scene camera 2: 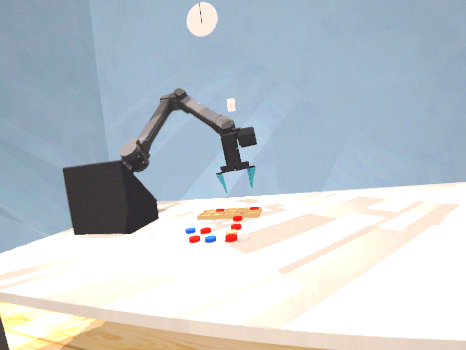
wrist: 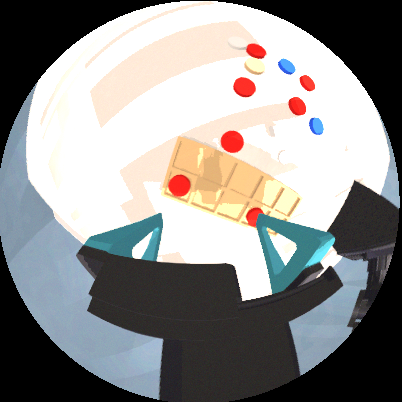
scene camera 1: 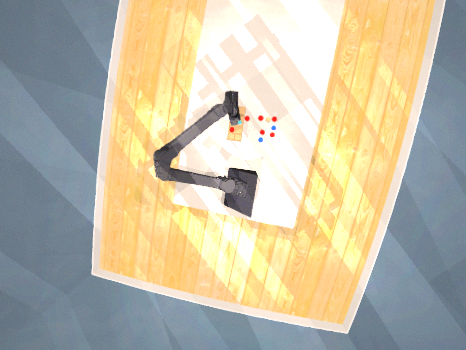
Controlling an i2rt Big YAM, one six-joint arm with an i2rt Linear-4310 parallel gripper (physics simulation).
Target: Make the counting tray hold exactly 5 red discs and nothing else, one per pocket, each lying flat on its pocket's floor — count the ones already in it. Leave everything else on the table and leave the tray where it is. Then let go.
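The wooden tray [scene camera 1: 234, 138] [scene camera 2: 220, 216] [wrist: 242, 181] has two rows of pockets. One red disc [scene camera 2: 254, 208] [wrist: 179, 185] lies in an end pocket far from the arm's base. Another red disc [scene camera 1: 232, 129] [scene camera 2: 220, 210] [wrist: 253, 217] lies in the same row nearer the base, partly behind a fingertip in the wrist view. Several red discs lie loose: one [scene camera 1: 247, 118] [scene camera 2: 237, 218] [wrist: 232, 142] close beside the tray, another [scene camera 1: 260, 118] [scene camera 2: 236, 226] [wrist: 244, 87] farther out. My gripper [scene camera 1: 239, 122] [scene camera 2: 239, 189] [wrist: 211, 218] is open and empty, above the tray.
Two blue discs [wrist: 286, 66] [wrist: 316, 126], a cream disc [scene camera 2: 231, 232] [wrist: 254, 66] and a whitish disc [scene camera 2: 243, 238] [wrist: 237, 42] lie among the loose red ones. Small pale items [wrist: 270, 130] [wrist: 284, 157] lie near the tray. The arm's black base [scene camera 1: 242, 192] [scene camera 2: 100, 200] stands on the table.
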